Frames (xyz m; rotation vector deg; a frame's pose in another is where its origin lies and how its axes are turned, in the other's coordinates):
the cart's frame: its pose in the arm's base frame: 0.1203 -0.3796 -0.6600 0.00 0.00 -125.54
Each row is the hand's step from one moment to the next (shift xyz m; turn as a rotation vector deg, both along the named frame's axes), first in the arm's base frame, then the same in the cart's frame.
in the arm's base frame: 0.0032 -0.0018 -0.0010 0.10 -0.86 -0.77
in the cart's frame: -0.0004 0.0037 -0.0010 0.64 0.58 -0.77
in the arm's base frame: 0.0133 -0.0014 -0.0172 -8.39 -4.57 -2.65
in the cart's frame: -0.0066 0.0116 -0.0172 8.60 -4.17 -2.65
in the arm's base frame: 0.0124 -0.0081 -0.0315 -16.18 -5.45 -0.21
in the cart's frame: -0.0006 0.0148 -0.0315 13.84 -10.00 -0.21
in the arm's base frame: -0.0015 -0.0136 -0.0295 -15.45 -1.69 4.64
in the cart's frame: 0.0119 0.0067 -0.0295 10.36 -11.59 4.64
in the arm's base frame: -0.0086 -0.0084 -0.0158 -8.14 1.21 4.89
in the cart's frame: 0.0118 -0.0021 -0.0158 3.75 -7.33 4.89
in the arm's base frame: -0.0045 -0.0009 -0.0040 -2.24 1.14 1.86
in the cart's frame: 0.0033 -0.0031 -0.0040 0.37 -2.49 1.86
